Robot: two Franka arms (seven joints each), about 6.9 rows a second.
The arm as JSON. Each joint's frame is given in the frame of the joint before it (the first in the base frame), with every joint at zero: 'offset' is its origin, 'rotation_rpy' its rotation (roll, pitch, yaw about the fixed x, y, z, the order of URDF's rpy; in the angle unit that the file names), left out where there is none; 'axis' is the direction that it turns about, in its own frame. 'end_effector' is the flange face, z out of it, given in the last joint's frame.
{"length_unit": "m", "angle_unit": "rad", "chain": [
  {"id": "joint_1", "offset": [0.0, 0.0, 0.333], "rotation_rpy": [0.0, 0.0, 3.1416], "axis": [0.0, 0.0, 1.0]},
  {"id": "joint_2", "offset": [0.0, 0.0, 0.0], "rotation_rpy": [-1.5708, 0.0, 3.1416], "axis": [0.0, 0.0, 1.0]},
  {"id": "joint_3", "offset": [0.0, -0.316, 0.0], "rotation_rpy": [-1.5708, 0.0, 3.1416], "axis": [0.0, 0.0, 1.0]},
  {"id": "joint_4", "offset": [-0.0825, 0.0, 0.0], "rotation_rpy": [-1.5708, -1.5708, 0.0], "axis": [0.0, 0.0, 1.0]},
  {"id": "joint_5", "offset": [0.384, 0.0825, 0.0], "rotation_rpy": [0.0, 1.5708, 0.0], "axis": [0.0, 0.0, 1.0]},
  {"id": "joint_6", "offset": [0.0, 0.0, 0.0], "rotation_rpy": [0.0, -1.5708, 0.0], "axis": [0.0, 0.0, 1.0]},
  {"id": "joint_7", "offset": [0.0, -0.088, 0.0], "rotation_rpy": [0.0, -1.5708, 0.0], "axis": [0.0, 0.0, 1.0]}
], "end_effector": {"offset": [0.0, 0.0, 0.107], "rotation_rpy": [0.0, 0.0, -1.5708]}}
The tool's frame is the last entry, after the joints.
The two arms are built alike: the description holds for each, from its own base.
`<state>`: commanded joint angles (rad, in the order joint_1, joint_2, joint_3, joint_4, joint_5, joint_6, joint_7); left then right.
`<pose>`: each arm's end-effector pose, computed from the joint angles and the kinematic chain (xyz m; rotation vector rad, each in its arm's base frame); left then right.
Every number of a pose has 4 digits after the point. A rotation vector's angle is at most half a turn.
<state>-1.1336 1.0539 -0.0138 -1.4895 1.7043 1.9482 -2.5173 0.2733 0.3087 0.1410 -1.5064 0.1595 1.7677 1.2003</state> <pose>0.3392 -0.5876 0.0507 -2.4231 -0.1169 -1.8843 0.5937 0.2644 0.4885 -2.7705 1.2147 0.2644</pose>
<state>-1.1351 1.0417 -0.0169 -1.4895 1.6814 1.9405 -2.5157 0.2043 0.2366 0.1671 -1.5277 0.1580 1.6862 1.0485</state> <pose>0.3385 -0.5903 0.0584 -2.4247 -0.1538 -1.8776 0.5815 0.2319 0.5180 -2.8435 1.0450 0.2798</pose>
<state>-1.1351 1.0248 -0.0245 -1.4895 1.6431 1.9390 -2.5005 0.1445 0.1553 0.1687 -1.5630 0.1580 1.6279 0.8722</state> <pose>0.3360 -0.5943 0.0681 -2.4371 -0.1927 -1.8472 0.5680 0.1937 0.5460 -2.9026 0.8596 0.2665</pose>
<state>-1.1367 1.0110 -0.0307 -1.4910 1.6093 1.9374 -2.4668 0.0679 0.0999 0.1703 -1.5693 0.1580 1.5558 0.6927</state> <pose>0.3327 -0.5975 0.0754 -2.4409 -0.1965 -1.8102 0.5597 0.1488 0.5697 -2.9436 0.6906 0.2706</pose>
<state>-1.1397 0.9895 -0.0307 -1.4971 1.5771 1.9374 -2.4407 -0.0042 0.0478 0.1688 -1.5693 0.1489 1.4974 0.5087</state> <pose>0.3315 -0.5998 0.0865 -2.4440 -0.2095 -1.7835 0.5494 0.1061 0.5943 -2.9785 0.5139 0.2486</pose>
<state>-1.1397 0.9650 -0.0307 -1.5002 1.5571 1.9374 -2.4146 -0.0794 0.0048 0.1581 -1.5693 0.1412 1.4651 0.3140</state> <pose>0.3330 -0.6032 0.1012 -2.4454 -0.2175 -1.7715 0.5412 0.0588 0.6151 -2.9974 0.3432 0.2032</pose>
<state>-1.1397 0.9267 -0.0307 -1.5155 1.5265 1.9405 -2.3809 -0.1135 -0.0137 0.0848 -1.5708 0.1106 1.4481 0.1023</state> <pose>0.3334 -0.6051 0.1203 -2.4518 -0.2264 -1.7459 0.5370 -0.0022 0.6226 -3.0259 0.1871 0.1715</pose>
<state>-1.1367 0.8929 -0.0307 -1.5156 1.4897 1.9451 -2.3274 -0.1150 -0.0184 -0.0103 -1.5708 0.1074 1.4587 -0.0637</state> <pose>0.3367 -0.6091 0.1418 -2.4584 -0.2285 -1.7122 0.5340 -0.0548 0.6259 -3.0221 0.0825 0.1258</pose>
